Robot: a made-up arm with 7 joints.
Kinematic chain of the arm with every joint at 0, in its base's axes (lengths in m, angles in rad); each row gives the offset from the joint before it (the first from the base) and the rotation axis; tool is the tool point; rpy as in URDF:
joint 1: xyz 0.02 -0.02 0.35 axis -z
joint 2: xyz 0.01 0 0.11 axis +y
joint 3: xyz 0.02 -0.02 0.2 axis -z
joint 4: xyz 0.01 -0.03 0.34 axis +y
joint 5: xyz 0.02 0 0.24 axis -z
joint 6: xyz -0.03 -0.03 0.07 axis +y
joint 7: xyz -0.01 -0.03 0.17 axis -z
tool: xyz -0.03 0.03 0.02 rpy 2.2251 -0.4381 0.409
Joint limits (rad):
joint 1: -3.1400..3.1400
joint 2: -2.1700..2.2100
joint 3: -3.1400..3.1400
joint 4: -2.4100..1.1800
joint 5: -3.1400..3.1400
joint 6: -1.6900..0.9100
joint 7: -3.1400..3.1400
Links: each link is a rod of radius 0.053 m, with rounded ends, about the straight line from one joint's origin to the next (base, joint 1, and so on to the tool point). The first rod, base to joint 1, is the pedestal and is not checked.
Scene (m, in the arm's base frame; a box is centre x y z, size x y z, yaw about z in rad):
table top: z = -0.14
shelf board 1: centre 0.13 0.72 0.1 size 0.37 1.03 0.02 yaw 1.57
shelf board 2: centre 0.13 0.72 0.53 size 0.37 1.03 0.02 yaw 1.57
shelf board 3: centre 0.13 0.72 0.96 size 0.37 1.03 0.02 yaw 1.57
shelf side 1: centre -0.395 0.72 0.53 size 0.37 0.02 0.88 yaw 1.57
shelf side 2: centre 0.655 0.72 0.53 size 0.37 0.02 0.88 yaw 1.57
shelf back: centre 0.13 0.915 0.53 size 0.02 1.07 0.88 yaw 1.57
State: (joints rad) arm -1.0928 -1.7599 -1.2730 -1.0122 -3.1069 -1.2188 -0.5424
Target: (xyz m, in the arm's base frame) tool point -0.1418 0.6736 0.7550
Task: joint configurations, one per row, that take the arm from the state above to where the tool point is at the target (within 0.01 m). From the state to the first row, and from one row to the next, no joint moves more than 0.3 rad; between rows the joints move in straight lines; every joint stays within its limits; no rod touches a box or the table.
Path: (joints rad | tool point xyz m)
1: -1.2451 -1.5013 -1.4263 -1.2119 -2.9174 -1.1736 -0.5002 | -0.0337 -0.9292 0.5434
2: -1.3975 -1.2426 -1.5796 -1.4116 -2.7280 -1.1284 -0.4580 | 0.1987 -0.8107 0.8236
3: -1.5498 -0.9840 -1.7329 -1.6113 -2.5385 -1.0832 -0.4159 | 0.3596 -0.5366 1.0386
4: -1.7022 -0.7253 -1.8861 -1.8109 -2.3490 -1.0381 -0.3737 | 0.3889 -0.1786 1.1395
5: -1.8545 -0.4667 -2.0394 -2.0106 -2.1596 -0.9929 -0.3315 | 0.2760 0.1547 1.1063
6: -2.0069 -0.2080 -2.1927 -2.2103 -1.9701 -0.9477 -0.2893 | 0.0697 0.3623 0.9592
7: -2.1592 0.0506 -2.3460 -2.4100 -1.7806 -0.9025 -0.2472 | -0.1420 0.3946 0.7550
8: -2.1543 0.2239 -2.3242 -2.2507 -1.9896 -0.9329 -0.3000 | -0.1368 0.4993 0.7632
9: -2.1493 0.3972 -2.3023 -2.0915 -2.1986 -0.9632 -0.3528 | -0.1359 0.5927 0.7636
10: -2.1444 0.5705 -2.2805 -1.9322 -2.4076 -0.9936 -0.4057 | -0.1418 0.6736 0.7550

